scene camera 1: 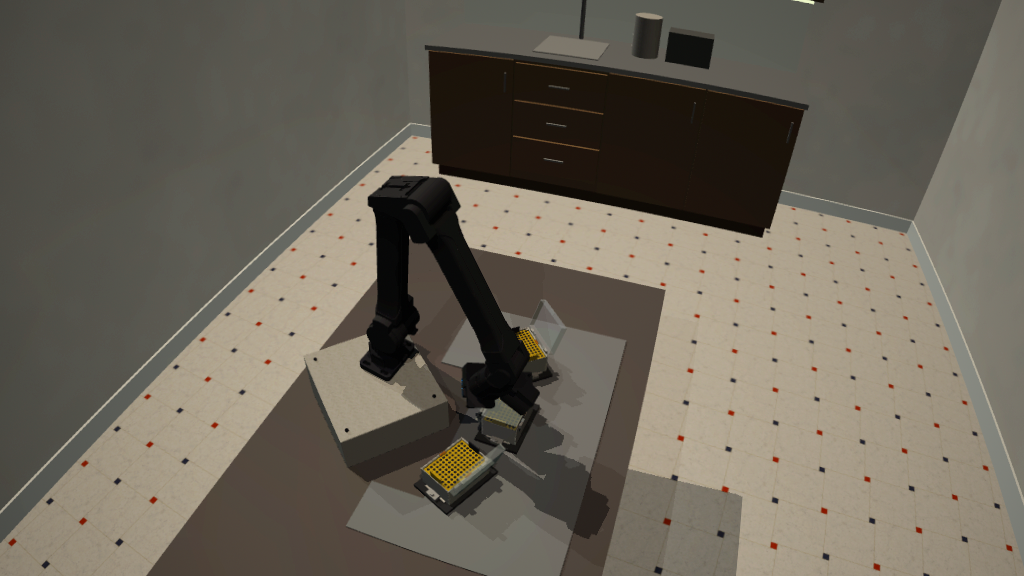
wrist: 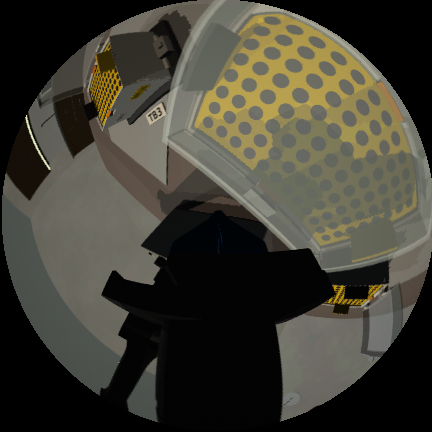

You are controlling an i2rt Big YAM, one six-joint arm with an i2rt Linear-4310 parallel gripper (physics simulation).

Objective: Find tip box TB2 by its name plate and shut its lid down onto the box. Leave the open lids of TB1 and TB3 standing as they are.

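Where they show: gripper, between the fingertips: [scene camera 1: 466, 393] [wrist: 217, 215]; arm's base, origin of its link: [scene camera 1: 387, 357].
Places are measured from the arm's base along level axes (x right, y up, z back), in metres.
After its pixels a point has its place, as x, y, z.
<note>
The middle tip box, TB2 by its place between the others [scene camera 1: 502, 431] [wrist: 280, 80], has its clear lid [scene camera 1: 506, 414] @(-0.005, -0.040, -0.314) [wrist: 212, 55] lying over the yellow tip rack. Whether the lid is fully seated I cannot tell, and its name plate does not show. My gripper [scene camera 1: 528, 402] [wrist: 217, 215] @(-0.041, -0.068, -0.191) is shut and empty, low beside and over TB2; contact with the lid cannot be told. TB3 [scene camera 1: 531, 346] @(-0.255, -0.060, -0.264) [wrist: 105, 90] @(-0.224, -0.059, -0.244) is the far box, its name plate [wrist: 155, 114] @(-0.192, -0.115, -0.200) readable in the wrist view; its clear lid [scene camera 1: 548, 325] @(-0.302, -0.015, -0.288) stands open. TB1 [scene camera 1: 453, 467] @(0.165, -0.060, -0.272) [wrist: 345, 296] @(0.099, -0.045, -0.277) is the near box, its lid [scene camera 1: 494, 455] @(0.152, 0.026, -0.362) [wrist: 382, 320] open.
The boxes stand on a grey mat [scene camera 1: 601, 372] @(-0.305, -0.118, -0.446) over a brown floor area [scene camera 1: 630, 308] @(-0.599, -0.120, -0.437). The arm's pale pedestal [scene camera 1: 372, 401] @(0.123, -0.015, -0.040) stands left of the boxes. The open lids of TB3 and TB1 rise on either side of TB2. A dark cabinet [scene camera 1: 558, 125] stands at the back.
</note>
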